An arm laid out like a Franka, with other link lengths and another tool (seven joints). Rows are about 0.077 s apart.
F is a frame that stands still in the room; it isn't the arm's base.
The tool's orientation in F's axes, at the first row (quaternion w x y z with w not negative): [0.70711, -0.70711, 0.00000, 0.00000]
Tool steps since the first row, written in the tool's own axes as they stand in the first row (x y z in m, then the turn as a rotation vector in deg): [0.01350, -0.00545, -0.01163, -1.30, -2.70, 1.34]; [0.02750, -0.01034, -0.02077, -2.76, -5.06, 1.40]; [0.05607, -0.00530, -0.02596, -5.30, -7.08, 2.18]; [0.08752, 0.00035, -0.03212, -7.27, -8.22, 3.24]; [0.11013, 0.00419, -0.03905, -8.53, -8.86, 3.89]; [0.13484, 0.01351, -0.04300, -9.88, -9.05, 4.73]
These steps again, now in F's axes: [0.01350, -0.01163, 0.00545, -1.30, 1.34, 2.70]; [0.02750, -0.02077, 0.01034, -2.76, 1.40, 5.06]; [0.05607, -0.02596, 0.00530, -5.30, 2.18, 7.08]; [0.08752, -0.03212, -0.00035, -7.27, 3.24, 8.22]; [0.11013, -0.03905, -0.00419, -8.53, 3.89, 8.86]; [0.13484, -0.04300, -0.01351, -9.88, 4.73, 9.05]
